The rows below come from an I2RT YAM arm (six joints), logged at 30 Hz.
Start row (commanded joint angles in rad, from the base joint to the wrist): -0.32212, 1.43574, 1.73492, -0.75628, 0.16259, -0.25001
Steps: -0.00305, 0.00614, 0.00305, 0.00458, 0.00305, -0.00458; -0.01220, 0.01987, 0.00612, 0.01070, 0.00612, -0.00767; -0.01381, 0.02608, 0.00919, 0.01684, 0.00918, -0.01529; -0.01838, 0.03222, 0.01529, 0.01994, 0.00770, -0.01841; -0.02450, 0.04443, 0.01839, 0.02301, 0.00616, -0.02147; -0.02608, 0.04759, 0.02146, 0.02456, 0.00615, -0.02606; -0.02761, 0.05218, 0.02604, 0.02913, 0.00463, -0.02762; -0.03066, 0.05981, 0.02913, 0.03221, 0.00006, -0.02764; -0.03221, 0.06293, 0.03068, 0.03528, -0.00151, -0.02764; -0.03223, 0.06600, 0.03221, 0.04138, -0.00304, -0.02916; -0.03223, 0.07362, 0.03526, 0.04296, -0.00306, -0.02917; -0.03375, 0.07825, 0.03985, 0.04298, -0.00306, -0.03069; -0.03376, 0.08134, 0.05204, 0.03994, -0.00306, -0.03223; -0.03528, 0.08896, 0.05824, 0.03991, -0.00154, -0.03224
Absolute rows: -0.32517, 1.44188, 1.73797, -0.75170, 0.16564, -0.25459; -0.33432, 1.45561, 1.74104, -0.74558, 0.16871, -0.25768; -0.33593, 1.46182, 1.74411, -0.73944, 0.17177, -0.26530; -0.34050, 1.46796, 1.75021, -0.73634, 0.17029, -0.26842; -0.34662, 1.48017, 1.75331, -0.73327, 0.16875, -0.27148; -0.34820, 1.48333, 1.75638, -0.73172, 0.16874, -0.27607; -0.34973, 1.48792, 1.76096, -0.72715, 0.16722, -0.27763; -0.35278, 1.49555, 1.76405, -0.72407, 0.16265, -0.27765; -0.35433, 1.49867, 1.76560, -0.72100, 0.16108, -0.27765; -0.35435, 1.50174, 1.76713, -0.71490, 0.15955, -0.27917; -0.35435, 1.50936, 1.77018, -0.71332, 0.15953, -0.27918; -0.35587, 1.51399, 1.77477, -0.71330, 0.15953, -0.28070; -0.35588, 1.51708, 1.78696, -0.71634, 0.15953, -0.28224; -0.35740, 1.52470, 1.79316, -0.71637, 0.16105, -0.28225
